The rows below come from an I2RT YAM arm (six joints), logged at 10 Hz.
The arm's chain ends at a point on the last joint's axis. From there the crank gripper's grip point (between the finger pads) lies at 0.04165 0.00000 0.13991 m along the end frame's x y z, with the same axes.
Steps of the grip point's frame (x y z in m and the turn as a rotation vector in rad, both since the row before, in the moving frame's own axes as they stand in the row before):
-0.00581 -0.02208 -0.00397 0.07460 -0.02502 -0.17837
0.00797 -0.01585 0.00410 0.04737 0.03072 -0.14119
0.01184 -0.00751 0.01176 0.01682 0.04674 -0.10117
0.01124 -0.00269 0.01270 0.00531 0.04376 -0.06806
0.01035 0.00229 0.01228 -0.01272 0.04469 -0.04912
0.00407 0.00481 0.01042 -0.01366 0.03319 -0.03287
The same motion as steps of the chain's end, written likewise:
-0.00073 -0.00460 -0.00430 0.07460 -0.02502 -0.17837
0.00459 -0.00312 0.00574 0.04737 0.03072 -0.14119
0.00569 -0.00064 0.01391 0.01682 0.04674 -0.10117
0.00529 0.00109 0.01466 0.00531 0.04376 -0.06806
0.00415 0.00272 0.01428 -0.01272 0.04469 -0.04912
-0.00056 0.00435 0.01188 -0.01366 0.03319 -0.03287

